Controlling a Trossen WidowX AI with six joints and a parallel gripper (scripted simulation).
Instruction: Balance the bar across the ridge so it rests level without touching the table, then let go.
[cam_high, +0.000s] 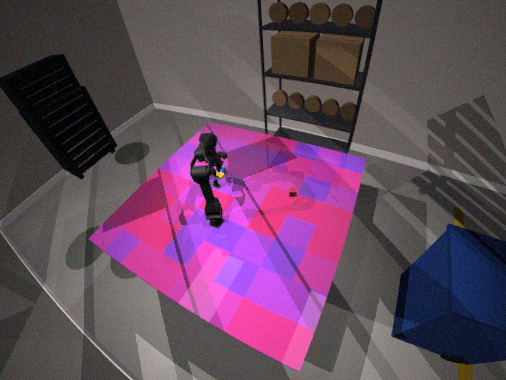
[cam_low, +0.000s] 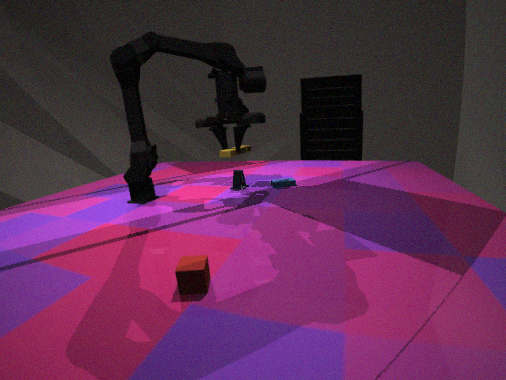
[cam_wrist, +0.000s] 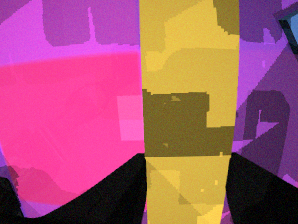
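Now: the small blue block 130 mm ahead of my gripper tip, 60 mm to the left of it and 100 mm below it. The rest, counted from my gripper tip: red-orange cube (120 mm ahead, 420 mm to the right, 90 mm below); then yellow bar (30 mm to the left).
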